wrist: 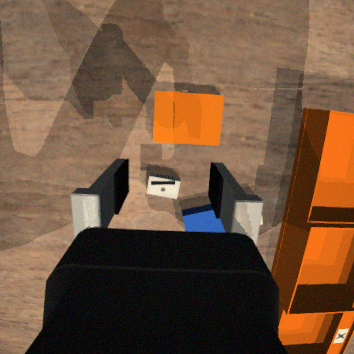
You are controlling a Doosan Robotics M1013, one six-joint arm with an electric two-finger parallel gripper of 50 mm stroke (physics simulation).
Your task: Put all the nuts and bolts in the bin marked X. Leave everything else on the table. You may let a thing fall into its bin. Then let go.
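Places are measured from the arm's base along level axes (x ahead, y down, z left), in metres.
Where they show: gripper, fingertip midpoint: (168, 177).
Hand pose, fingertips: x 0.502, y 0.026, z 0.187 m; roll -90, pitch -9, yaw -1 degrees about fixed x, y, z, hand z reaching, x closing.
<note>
After its pixels a point has its place.
My gripper (168, 177) @(z 0.187, x 0.502, y 0.026 m) is open and empty, its two fingers above the table on either side of a small white block. No nut or bolt shows in the wrist view. The orange bin row (300, 190) @(z 0.187, x 0.610, y 0.059 m) stands at the right, with several compartments. The label X (341, 335) @(z 0.053, x 0.704, y 0.045 m) is on the compartment at the lower right, which shows in part; the rest of it is cut off by the frame edge and hidden by the gripper body.
The small white block (163, 190) @(z 0.163, x 0.503, y 0.069 m) with a dark slot and a dot lies between the fingers in the view. A blue block (204, 221) @(z 0.144, x 0.541, y 0.067 m) lies by the right finger, partly hidden by the gripper. An orange rectangular block (187, 118) @(z 0.223, x 0.510, y 0.070 m) lies beyond them on the wooden table (240, 40) @(z 0.289, x 0.537, y 0.080 m).
</note>
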